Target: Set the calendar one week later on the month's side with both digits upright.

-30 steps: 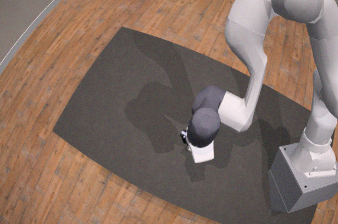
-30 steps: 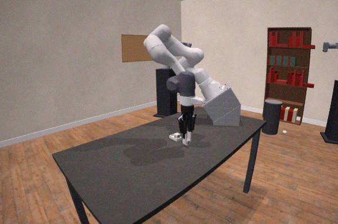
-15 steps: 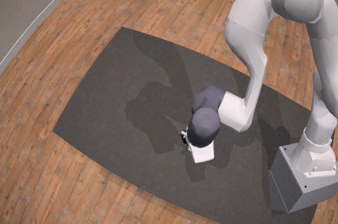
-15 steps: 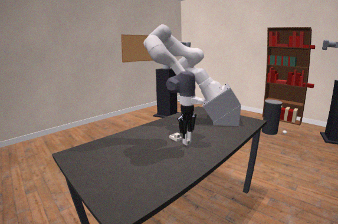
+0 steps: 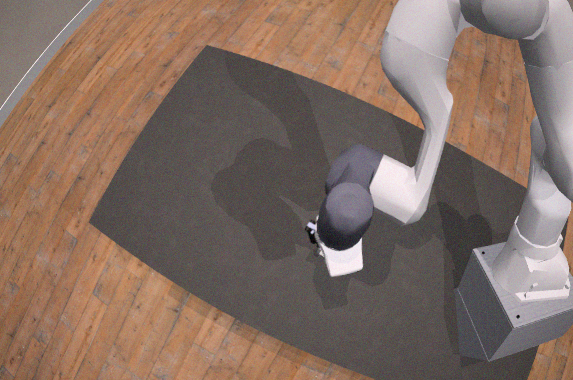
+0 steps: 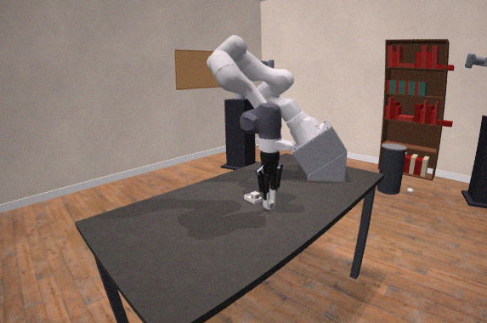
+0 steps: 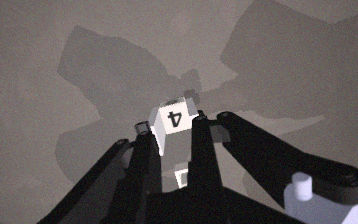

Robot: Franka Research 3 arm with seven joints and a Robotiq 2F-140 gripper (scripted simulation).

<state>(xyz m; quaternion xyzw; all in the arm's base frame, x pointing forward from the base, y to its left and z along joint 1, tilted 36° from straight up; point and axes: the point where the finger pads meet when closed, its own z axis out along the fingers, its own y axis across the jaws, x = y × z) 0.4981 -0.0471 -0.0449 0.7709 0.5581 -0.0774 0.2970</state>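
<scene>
Now: hand 30 mm above the white cube. The rest, counted from my hand: white tray (40 mm behind, 100 mm to the right, 30 mm below).
</scene>
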